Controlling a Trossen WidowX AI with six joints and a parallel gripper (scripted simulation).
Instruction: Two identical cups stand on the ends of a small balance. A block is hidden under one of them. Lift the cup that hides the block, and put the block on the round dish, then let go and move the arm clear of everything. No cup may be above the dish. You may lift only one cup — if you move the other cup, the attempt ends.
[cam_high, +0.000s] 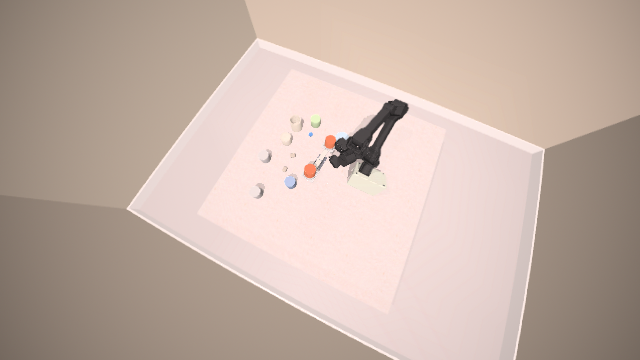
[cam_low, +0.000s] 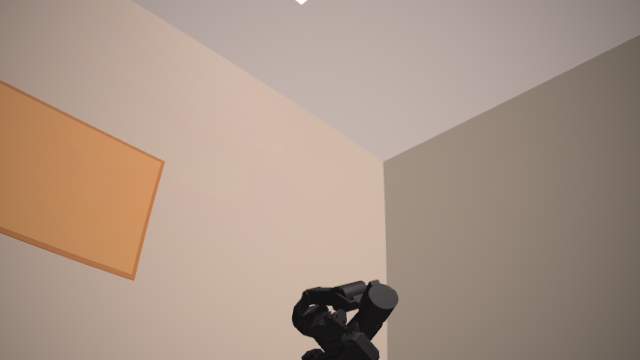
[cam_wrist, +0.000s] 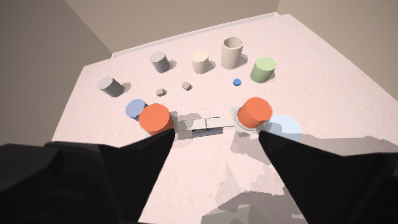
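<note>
My gripper tip is 90 mm short of the grey block, 120 mm to the left of it and 190 mm above it. Round my gripper tip: balance: 90 mm ahead, 20 mm to the left, 210 mm below; blue cylinder: 160 mm ahead, 230 mm to the left, 200 mm below; pale blue round dish: 40 mm ahead, 220 mm to the right, 230 mm below.
</note>
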